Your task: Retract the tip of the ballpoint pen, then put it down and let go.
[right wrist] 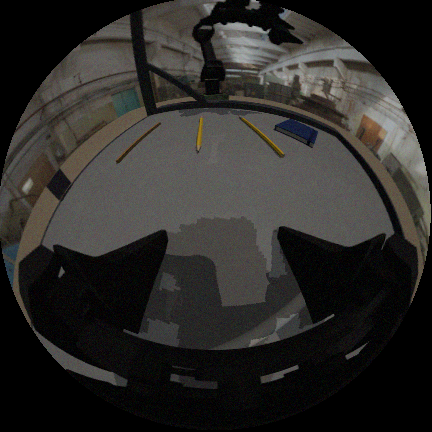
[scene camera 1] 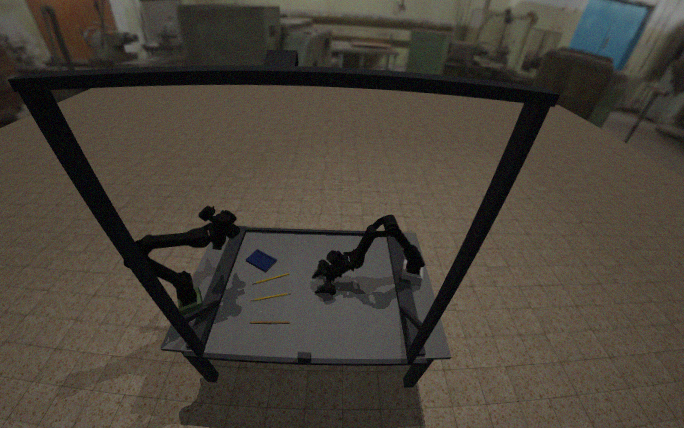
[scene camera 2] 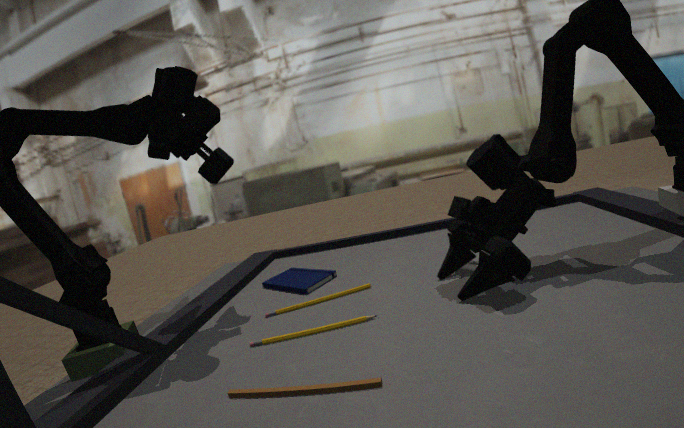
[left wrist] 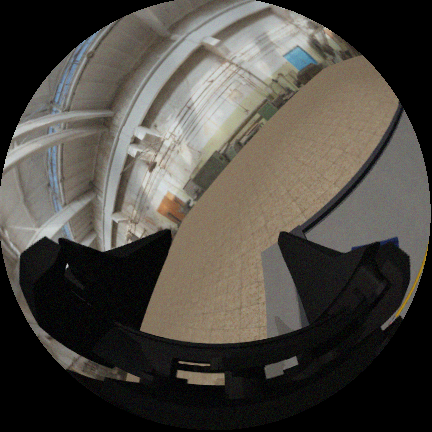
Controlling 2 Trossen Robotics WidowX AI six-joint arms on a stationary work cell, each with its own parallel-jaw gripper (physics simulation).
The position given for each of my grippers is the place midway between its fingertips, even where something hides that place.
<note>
My left gripper [scene camera 2: 202,148] is open, with nothing in its grasp. A blue notebook [scene camera 2: 295,280] rests on the table. Also in view: my right gripper [scene camera 2: 448,287].
My left gripper shows as well in the left wrist view [left wrist: 226,236]. My right gripper is seen too in the right wrist view [right wrist: 223,234].
</note>
